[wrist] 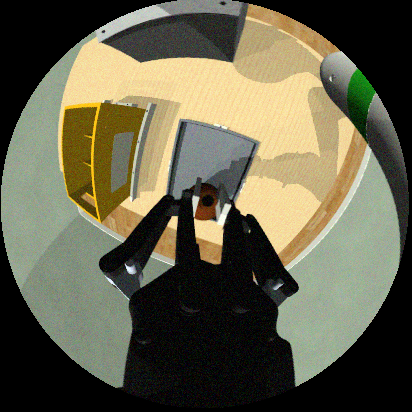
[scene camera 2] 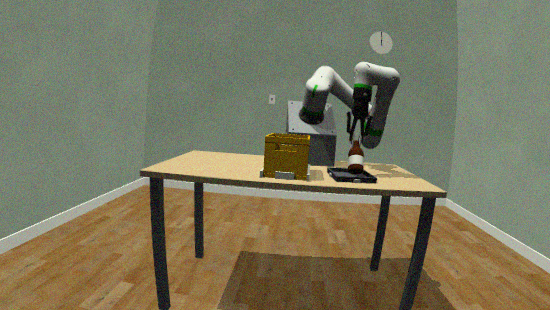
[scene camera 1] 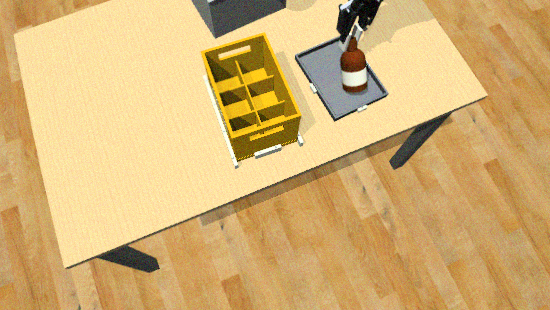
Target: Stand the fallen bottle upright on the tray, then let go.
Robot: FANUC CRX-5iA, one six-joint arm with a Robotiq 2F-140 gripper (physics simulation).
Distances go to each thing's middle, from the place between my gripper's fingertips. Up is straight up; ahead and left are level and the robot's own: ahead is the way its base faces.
Now: the brown bottle (scene camera 1: pixel 353 62) 5 cm ahead of my hand, 1 cm to the left of it and 4 cm below it.
